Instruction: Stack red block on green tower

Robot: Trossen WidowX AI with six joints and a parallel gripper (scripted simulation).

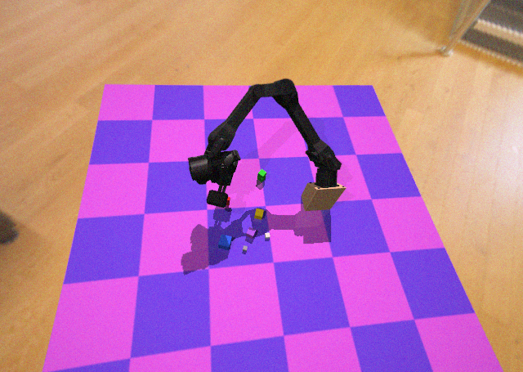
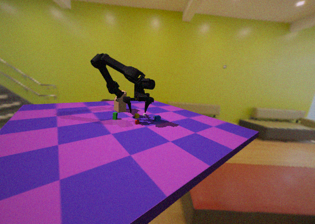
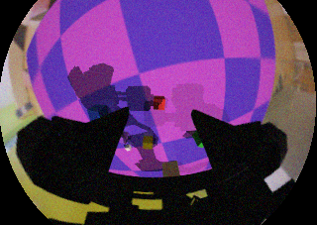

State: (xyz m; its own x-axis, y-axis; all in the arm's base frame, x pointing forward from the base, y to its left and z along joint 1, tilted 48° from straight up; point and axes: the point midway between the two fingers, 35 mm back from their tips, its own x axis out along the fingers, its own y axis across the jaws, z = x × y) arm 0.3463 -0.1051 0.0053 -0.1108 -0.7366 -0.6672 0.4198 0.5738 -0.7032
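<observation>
The red block is 70 mm below my gripper tip, 10 mm to the left of it and 10 mm behind it. From my gripper tip the other things lie so: purple block: 150 mm to the left, 80 mm behind, 70 mm below; then yellow block: 120 mm behind, 80 mm to the left, 70 mm below; then blue block: 160 mm to the left, 60 mm below, 20 mm ahead.
</observation>
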